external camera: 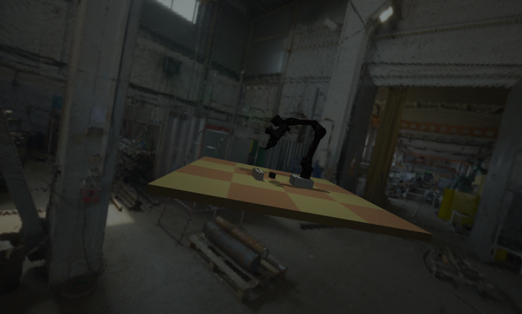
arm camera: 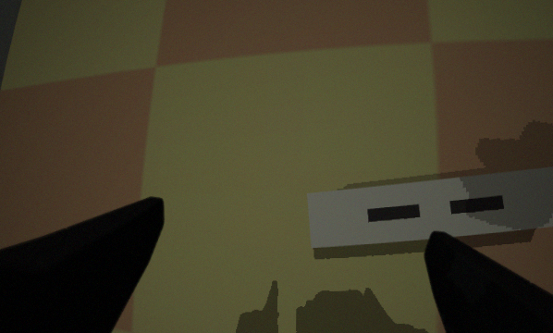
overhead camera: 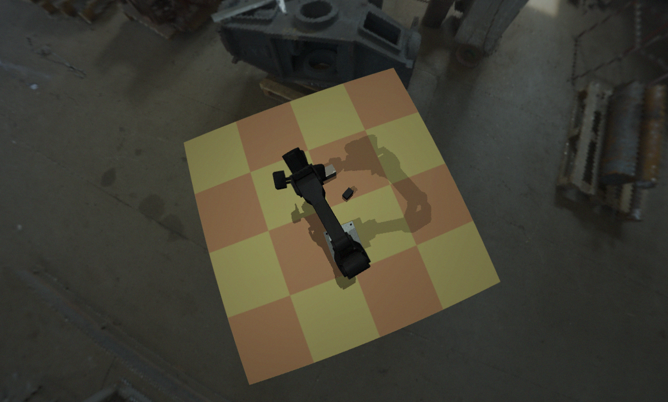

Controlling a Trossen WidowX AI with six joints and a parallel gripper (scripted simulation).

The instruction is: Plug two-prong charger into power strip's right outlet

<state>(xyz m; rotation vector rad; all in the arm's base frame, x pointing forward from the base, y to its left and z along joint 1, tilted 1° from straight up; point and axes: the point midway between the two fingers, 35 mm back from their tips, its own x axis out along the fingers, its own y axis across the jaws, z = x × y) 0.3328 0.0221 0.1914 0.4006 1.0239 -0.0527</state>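
Now: gripper tip 13 cm past the black two-prong charger, 18 cm to the left of it and 21 cm above it.
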